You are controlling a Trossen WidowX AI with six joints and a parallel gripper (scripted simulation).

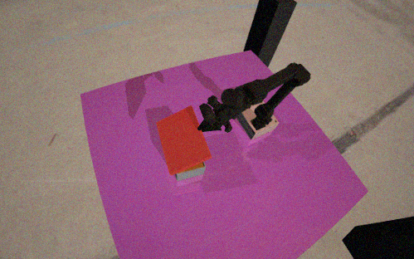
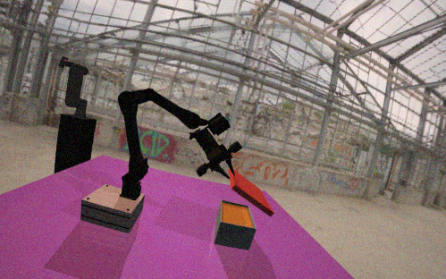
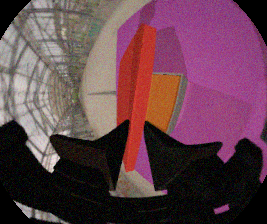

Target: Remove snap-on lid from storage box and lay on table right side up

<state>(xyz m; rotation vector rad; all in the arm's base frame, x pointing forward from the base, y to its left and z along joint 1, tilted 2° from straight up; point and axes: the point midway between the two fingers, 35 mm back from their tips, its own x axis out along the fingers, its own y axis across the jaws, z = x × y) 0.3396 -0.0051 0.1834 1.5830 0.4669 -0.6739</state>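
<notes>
Now: the lid 7 cm ahead of my gripper tip, 1 cm to the right of it and 3 cm below it. From my gripper tip the other things lie so: storage box 6 cm ahead, 19 cm below.
</notes>
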